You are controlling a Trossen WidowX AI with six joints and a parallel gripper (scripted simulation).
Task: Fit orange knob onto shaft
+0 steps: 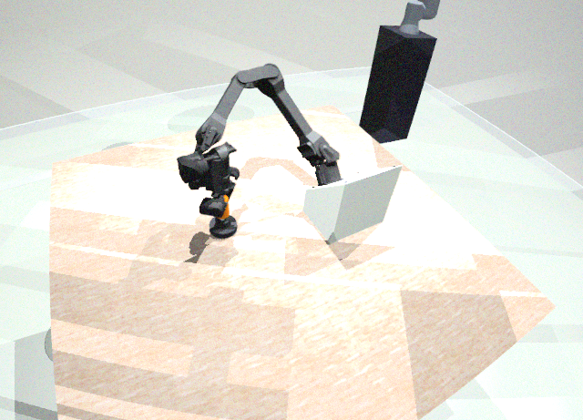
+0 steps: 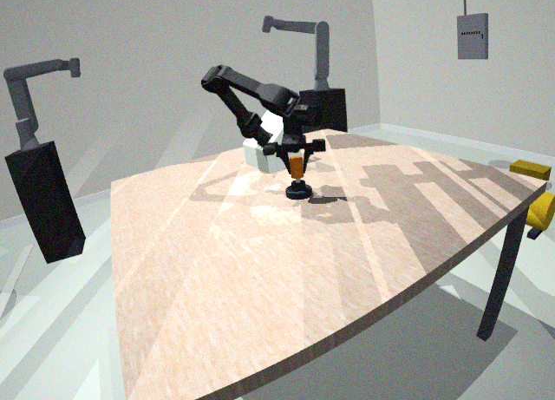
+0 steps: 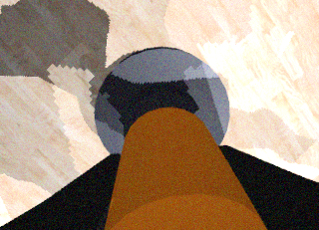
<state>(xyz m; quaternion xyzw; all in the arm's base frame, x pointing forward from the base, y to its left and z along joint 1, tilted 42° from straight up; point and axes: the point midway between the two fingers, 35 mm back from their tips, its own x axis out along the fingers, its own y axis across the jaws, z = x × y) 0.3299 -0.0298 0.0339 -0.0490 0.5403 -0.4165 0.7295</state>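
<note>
My gripper tip is 3 cm below the orange knob. Also, from my gripper tip: round pedestal 4 cm below.
</note>
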